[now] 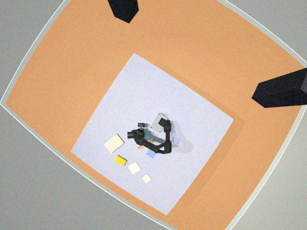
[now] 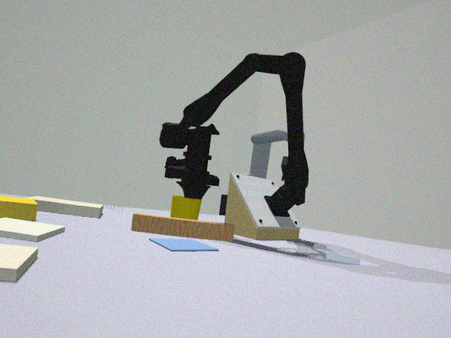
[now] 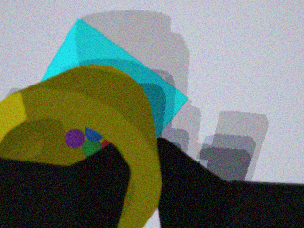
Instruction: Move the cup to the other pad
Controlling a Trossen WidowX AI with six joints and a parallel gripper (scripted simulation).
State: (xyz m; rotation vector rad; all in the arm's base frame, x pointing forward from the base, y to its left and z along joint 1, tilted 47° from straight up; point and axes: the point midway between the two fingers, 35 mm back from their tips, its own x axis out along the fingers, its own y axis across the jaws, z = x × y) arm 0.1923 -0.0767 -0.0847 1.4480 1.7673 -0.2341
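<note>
My gripper tip is now 2 cm short of the yellow cup and 1 cm to the right of it. Also, from my gripper tip: green marble (2 cm ahead, 3 cm to the left, 2 cm below); cyan pad (3 cm ahead, 1 cm to the left, 5 cm below); red marble (1 cm ahead, 2 cm to the left, 2 cm below).
</note>
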